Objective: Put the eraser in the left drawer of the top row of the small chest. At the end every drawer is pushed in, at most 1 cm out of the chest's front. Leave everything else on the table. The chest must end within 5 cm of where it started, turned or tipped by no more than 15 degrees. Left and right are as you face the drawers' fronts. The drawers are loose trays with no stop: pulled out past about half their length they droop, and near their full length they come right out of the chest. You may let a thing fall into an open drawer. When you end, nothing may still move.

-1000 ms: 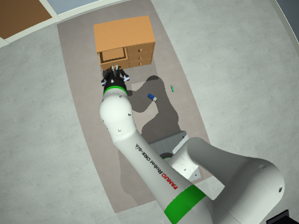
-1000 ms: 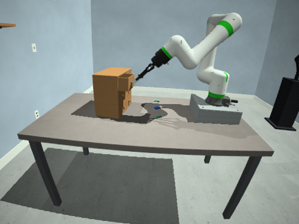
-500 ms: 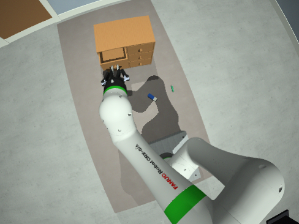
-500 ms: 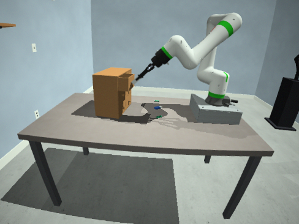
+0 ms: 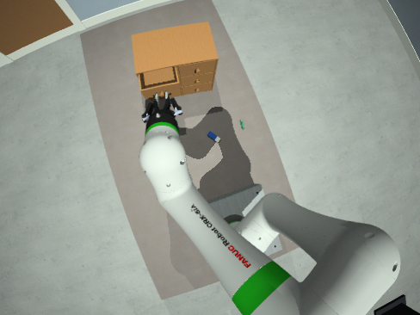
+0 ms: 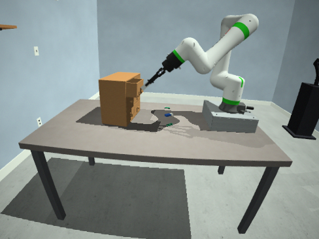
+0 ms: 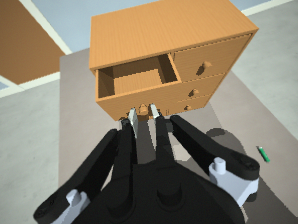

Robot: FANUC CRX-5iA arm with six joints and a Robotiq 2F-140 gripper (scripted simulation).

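Now: hand 15 cm past the eraser, 19 cm to the left of it and 26 cm above it. From my hand the other things lie so: small green object 11 cm behind, 34 cm to the right, 26 cm below.
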